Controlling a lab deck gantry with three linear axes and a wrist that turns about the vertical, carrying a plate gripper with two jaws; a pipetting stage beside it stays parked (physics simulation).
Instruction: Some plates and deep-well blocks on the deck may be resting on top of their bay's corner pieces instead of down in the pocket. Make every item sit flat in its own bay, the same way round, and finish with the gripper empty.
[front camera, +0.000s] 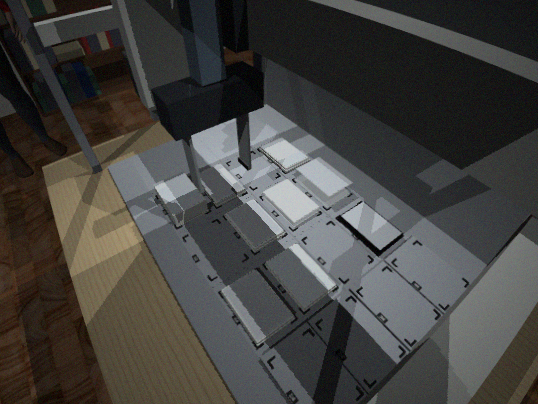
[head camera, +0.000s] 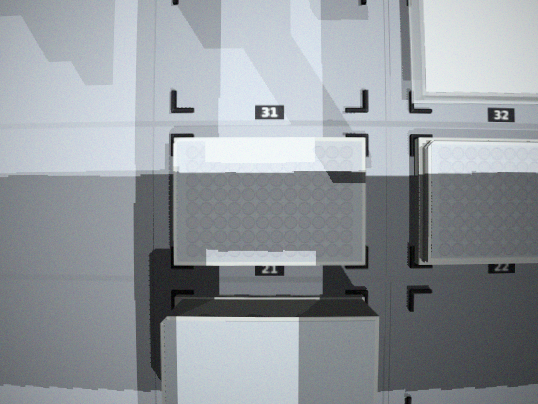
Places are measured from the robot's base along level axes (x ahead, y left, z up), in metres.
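Where they show: gripper, fingertip midpoint: (front camera: 222, 175); robot's base, link origin: (front camera: 156, 196).
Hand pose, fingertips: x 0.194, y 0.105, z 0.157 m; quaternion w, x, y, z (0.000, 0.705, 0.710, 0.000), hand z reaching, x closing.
Each offset is from my fingertips to the top centre of the thing. "spot": to the spot under its first point.
My gripper (front camera: 223, 179) is open, its two jaws hanging apart on either side of the pale plate in bay 21 {spot: dx -0.115, dy +0.036, dz -0.143 m} (front camera: 218, 186) (head camera: 270, 215). In the head view this plate lines up with its corner pieces; its height against them is hard to judge. The tall deep-well block {dx -0.130, dy -0.062, dz -0.115 m} (front camera: 184, 200) (head camera: 237, 360) stands in the bay in front, hiding much of its corners. The plate in bay 22 {spot: dx +0.043, dy +0.034, dz -0.143 m} (front camera: 252, 226) (head camera: 485, 215) is beside it. A white plate in bay 32 {spot: dx +0.038, dy +0.152, dz -0.140 m} (front camera: 291, 201) (head camera: 480, 47) lies behind that. The jaws do not show in the head view.
Farther along are two plates {dx +0.198, dy -0.062, dz -0.143 m} (front camera: 257, 307) {dx +0.198, dy +0.045, dz -0.143 m} (front camera: 301, 276), a black-rimmed plate {dx +0.202, dy +0.255, dz -0.139 m} (front camera: 374, 226), a translucent item {dx +0.034, dy +0.259, dz -0.115 m} (front camera: 324, 177) and a white plate {dx -0.126, dy +0.258, dz -0.140 m} (front camera: 285, 154) at the back. The bay 31 label {spot: dx -0.130, dy +0.106, dz -0.157 m} (head camera: 269, 112) marks an unoccupied bay. A grey post (front camera: 67, 95) stands at the deck's left.
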